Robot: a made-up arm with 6 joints.
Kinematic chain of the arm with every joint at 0, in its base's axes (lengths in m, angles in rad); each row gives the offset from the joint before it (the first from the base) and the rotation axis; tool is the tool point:
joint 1: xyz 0 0 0.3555 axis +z
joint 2: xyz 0.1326 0 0 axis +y
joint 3: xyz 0 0 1.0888 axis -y
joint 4: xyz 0 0 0.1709 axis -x
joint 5: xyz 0.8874 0 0 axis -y
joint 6: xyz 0.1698 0 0 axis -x
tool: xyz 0 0 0
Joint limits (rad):
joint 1: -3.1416..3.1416
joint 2: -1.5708..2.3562
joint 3: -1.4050..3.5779
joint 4: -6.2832..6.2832
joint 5: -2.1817..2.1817
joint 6: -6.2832..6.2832
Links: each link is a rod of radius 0.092 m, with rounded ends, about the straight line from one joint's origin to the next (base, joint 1, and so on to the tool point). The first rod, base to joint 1, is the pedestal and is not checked.
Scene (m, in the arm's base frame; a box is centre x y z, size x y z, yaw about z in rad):
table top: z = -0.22
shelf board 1: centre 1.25 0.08 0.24 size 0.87 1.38 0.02 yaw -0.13
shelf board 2: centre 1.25 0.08 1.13 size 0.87 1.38 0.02 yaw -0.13
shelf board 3: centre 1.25 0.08 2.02 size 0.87 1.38 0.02 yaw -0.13
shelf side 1: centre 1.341 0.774 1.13 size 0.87 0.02 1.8 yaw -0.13
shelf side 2: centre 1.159 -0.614 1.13 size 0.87 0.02 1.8 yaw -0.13
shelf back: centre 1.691 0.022 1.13 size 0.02 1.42 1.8 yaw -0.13
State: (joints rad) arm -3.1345 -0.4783 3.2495 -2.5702 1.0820 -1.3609
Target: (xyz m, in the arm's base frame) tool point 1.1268 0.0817 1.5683
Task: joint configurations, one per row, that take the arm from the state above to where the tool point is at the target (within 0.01 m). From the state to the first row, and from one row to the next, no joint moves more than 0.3 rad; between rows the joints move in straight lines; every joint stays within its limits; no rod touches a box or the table.
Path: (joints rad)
1: -2.8449 -0.4927 3.3316 -2.5619 1.3569 -1.5155
2: -2.5552 -0.5070 3.4137 -2.5536 1.6318 -1.6701
3: -2.2656 -0.5214 3.4958 -2.5453 1.9068 -1.8246
4: -1.9760 -0.5357 3.5779 -2.5370 2.1817 -1.9792
5: -2.2318 -0.3373 3.4802 -2.5398 1.9227 -1.8246
6: -2.4876 -0.1389 3.3826 -2.5425 1.6638 -1.6701
7: -2.7435 0.0596 3.2849 -2.5453 1.4048 -1.5155
8: -2.9993 0.2580 3.1873 -2.5481 1.1458 -1.3609
9: -3.0669 -0.0092 2.9177 -2.5782 1.0841 -1.3609
10: -3.1345 -0.2763 2.6481 -2.6083 1.0224 -1.3609

